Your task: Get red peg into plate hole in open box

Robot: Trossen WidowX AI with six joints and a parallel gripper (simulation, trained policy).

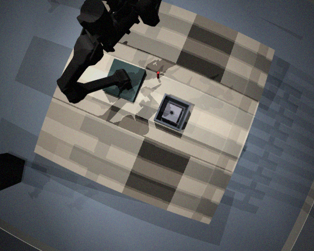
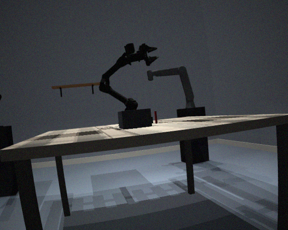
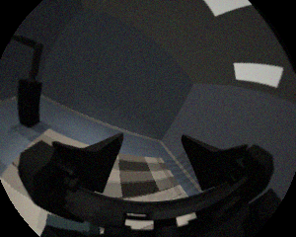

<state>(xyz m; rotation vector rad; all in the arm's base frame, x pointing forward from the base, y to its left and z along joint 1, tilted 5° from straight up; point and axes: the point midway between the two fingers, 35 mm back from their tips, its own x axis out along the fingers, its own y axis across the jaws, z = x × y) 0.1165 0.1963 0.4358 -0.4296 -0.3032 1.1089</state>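
The red peg lies 50 mm ahead of my gripper tip, 80 mm to the right of it and 450 mm below it. Also, from my gripper tip: dark box (190 mm ahead, 280 mm to the right, 460 mm below); grey plate (190 mm ahead, 280 mm to the right, 440 mm below).
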